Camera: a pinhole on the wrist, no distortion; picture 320 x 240 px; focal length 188.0 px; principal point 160.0 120.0 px. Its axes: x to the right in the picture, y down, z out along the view. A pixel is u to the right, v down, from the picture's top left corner.
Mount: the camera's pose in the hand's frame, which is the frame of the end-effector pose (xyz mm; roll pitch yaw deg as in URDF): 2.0 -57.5 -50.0 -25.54 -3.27 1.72
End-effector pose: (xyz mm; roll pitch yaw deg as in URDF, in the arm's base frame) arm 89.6 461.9 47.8 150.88 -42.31 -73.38
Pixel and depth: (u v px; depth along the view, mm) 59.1 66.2 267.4
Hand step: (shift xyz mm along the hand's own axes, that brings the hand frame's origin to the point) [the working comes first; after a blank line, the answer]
In the camera's frame: -143.5 -76.5 267.4

-158.2 -16.0 215.6
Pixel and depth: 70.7 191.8 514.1
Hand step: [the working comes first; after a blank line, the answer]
In the camera's frame: -244.2 196.3 514.1

-275.3 333.2 314.7
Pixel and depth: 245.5 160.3 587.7
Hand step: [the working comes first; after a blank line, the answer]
In the camera's frame: 267.3 126.0 587.7

230.6 316.6 440.4
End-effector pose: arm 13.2 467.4 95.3 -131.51 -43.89 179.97
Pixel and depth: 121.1 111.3 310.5
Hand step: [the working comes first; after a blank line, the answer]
In the camera's frame: -64.2 -14.4 310.5

-82.1 60.9 232.2
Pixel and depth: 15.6 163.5 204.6
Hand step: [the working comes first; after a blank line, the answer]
In the camera's frame: -157.2 47.3 204.6

-168.1 68.4 105.0
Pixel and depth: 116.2 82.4 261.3
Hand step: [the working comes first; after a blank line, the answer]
In the camera's frame: -60.9 -52.3 261.3

-75.4 5.7 204.4
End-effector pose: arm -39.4 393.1 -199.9 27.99 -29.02 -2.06
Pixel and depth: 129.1 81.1 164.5
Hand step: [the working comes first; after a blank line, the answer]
In the camera's frame: -27.0 -34.0 164.5

-35.5 -18.4 111.3
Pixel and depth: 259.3 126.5 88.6
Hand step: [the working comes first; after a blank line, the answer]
In the camera's frame: 46.8 3.1 88.6

43.0 -15.3 31.2
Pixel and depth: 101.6 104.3 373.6
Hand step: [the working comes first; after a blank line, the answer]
In the camera's frame: -116.1 -31.2 373.6

-137.8 71.3 293.4
